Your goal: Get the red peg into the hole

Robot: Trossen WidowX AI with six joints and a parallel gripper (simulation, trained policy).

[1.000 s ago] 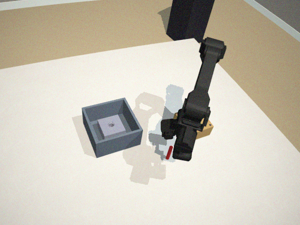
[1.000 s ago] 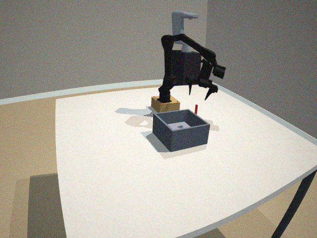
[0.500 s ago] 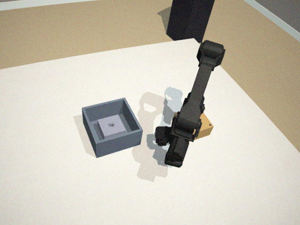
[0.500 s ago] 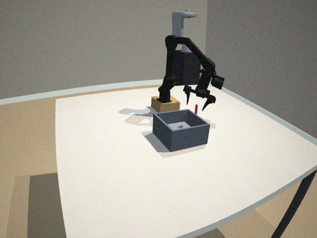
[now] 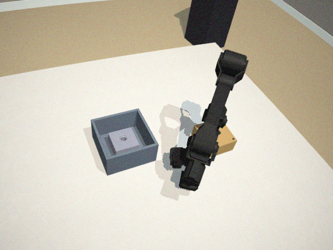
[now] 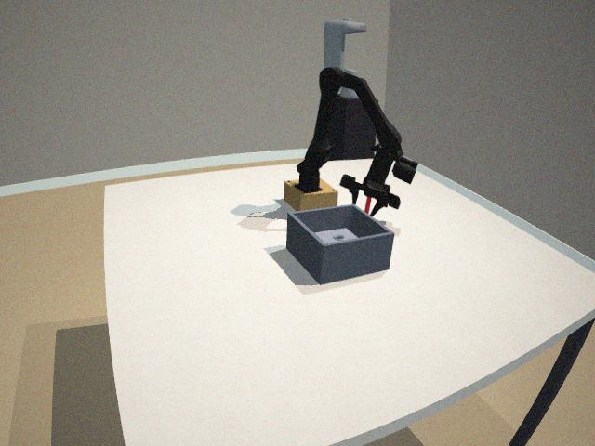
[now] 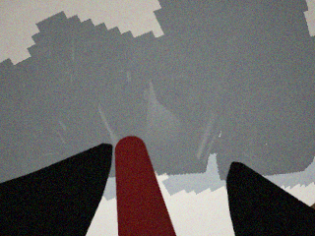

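The grey-blue box is 16 cm ahead of my gripper tip, 20 cm to the right of it and 1 cm above it. Round my gripper tip: red peg (1 cm ahead, 1 cm to the left, 3 cm above).
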